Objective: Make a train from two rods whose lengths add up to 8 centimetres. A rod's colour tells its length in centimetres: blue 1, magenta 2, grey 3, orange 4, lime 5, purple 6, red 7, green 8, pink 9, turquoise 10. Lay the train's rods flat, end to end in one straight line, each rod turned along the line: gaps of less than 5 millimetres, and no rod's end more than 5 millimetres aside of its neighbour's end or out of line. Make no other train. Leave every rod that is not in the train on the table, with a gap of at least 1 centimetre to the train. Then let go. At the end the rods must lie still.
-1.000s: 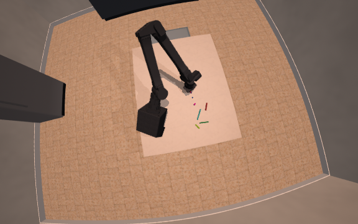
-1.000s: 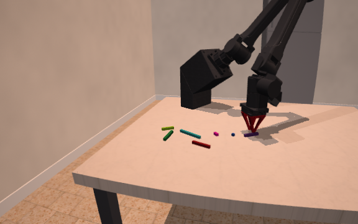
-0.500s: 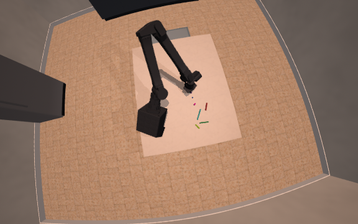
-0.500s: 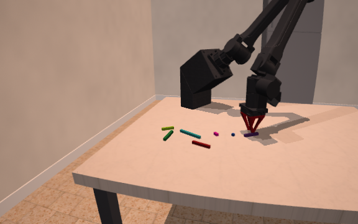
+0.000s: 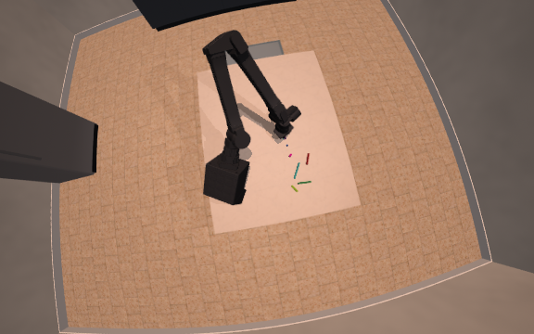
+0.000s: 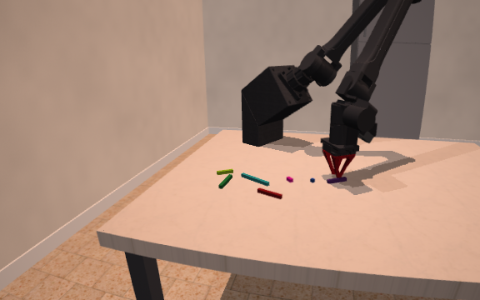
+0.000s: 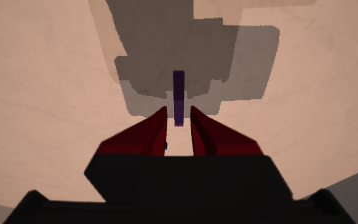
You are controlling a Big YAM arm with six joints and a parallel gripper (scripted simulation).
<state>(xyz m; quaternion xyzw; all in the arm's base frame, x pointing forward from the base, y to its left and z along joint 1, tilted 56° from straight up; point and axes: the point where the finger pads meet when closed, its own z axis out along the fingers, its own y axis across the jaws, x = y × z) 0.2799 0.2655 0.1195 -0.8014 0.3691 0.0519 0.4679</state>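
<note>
Right now my hand is 2 cm above the purple rod. From my hand the other things lie so: red rod: 17 cm ahead, 13 cm to the right, 2 cm below; then magenta rod: 12 cm to the right, 6 cm ahead, 2 cm below; then blue rod: 6 cm to the right, 3 cm ahead, 2 cm below.
</note>
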